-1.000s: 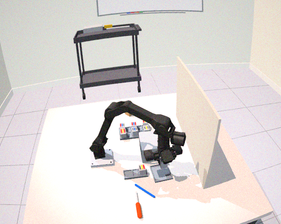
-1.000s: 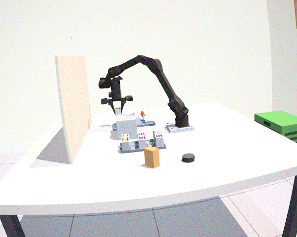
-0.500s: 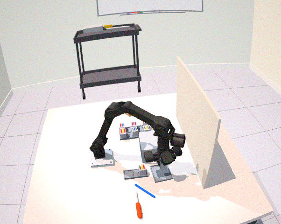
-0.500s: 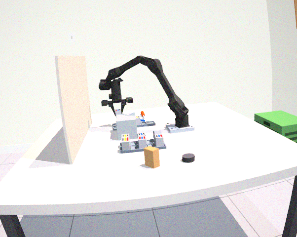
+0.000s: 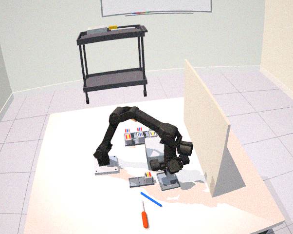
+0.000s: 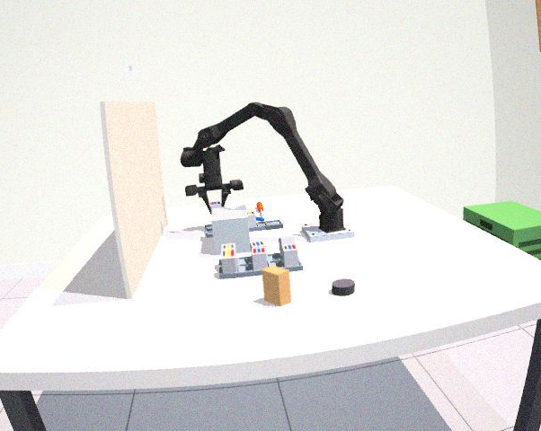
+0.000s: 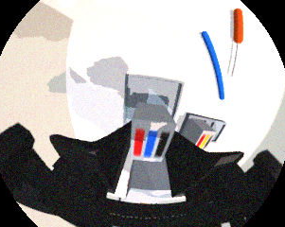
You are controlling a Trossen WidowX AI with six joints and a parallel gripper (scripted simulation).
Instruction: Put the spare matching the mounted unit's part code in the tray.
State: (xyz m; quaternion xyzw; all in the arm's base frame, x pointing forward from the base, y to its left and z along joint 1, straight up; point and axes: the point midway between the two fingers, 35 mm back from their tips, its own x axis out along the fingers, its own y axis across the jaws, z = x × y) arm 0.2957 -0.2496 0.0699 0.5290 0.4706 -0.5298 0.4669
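Now: gripper tip 10 mm past the grey tray, 10 mm to the right of it and 50 mm above it. Round my gripper tip: blue stick: 130 mm behind, 90 mm to the right, 50 mm below; then grey box-like unit: 10 mm behind, 200 mm to the left, 10 mm below; then rack: 140 mm behind, 50 mm to the left, 50 mm below.
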